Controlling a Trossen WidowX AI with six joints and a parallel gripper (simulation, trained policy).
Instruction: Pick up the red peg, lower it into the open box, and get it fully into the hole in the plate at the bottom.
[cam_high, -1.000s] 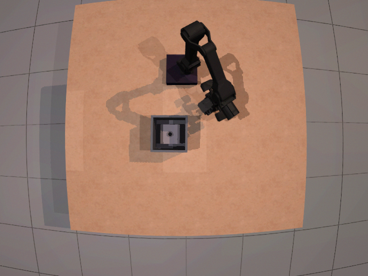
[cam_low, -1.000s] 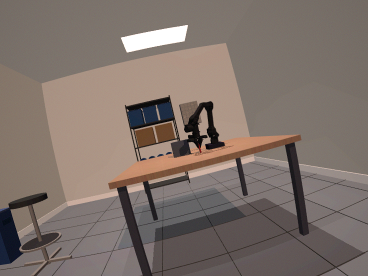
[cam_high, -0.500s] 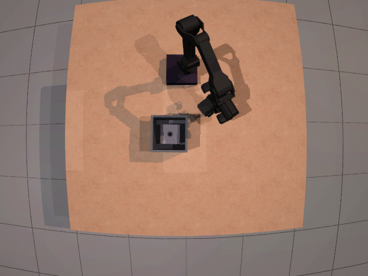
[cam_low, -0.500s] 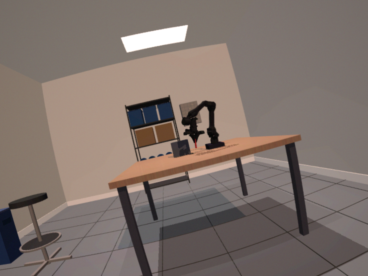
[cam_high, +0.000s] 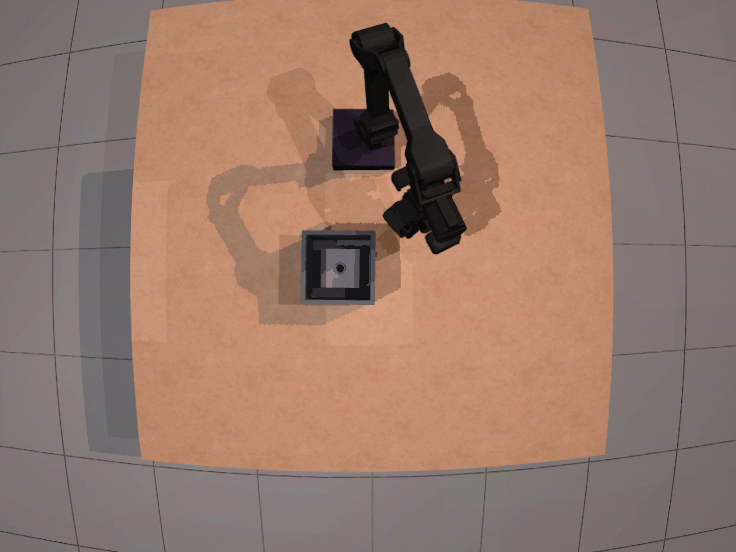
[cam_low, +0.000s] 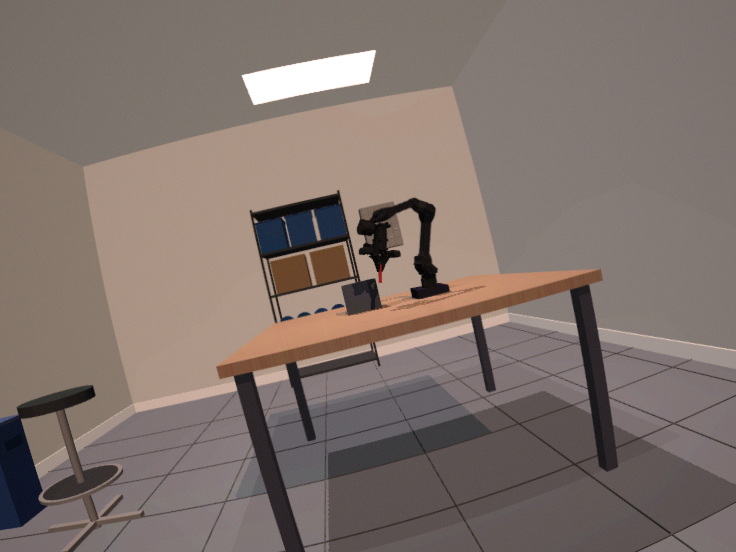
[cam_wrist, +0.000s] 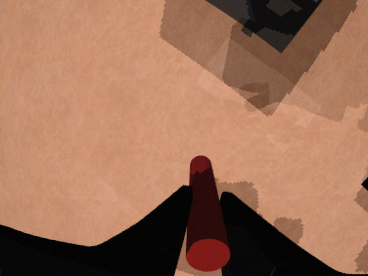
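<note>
Right now the plate is 6 cm ahead of my gripper tip, 20 cm to the right of it and 12 cm below it. From my gripper tip the other things lie so: red peg 1 cm below.
</note>
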